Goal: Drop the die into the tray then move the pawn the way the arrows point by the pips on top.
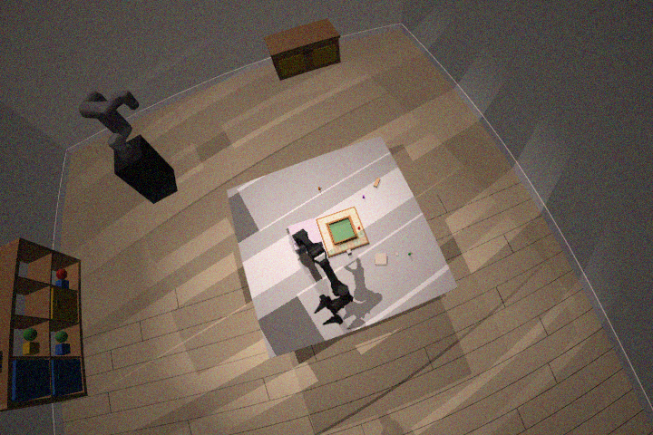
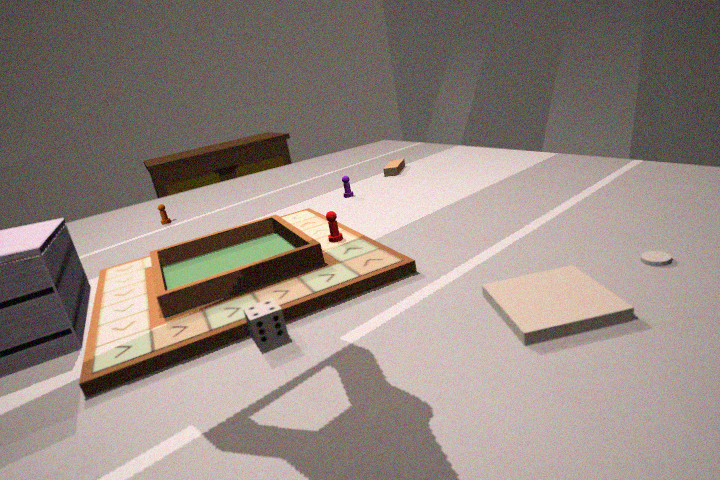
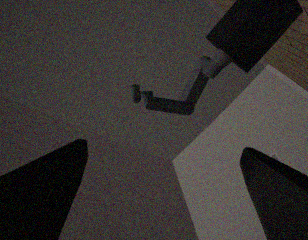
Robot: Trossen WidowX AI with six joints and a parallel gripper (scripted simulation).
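Right now the white die is 35 cm to the left of my gripper tip, 34 cm ahead of it and 30 cm below it. The rest, counted from my gripper tip: beige tile 50 cm ahead, 31 cm below, 21 cm to the left; then white disc 62 cm ahead, 31 cm below, 20 cm to the left; then green dice tray 50 cm to the left, 36 cm ahead, 31 cm below.
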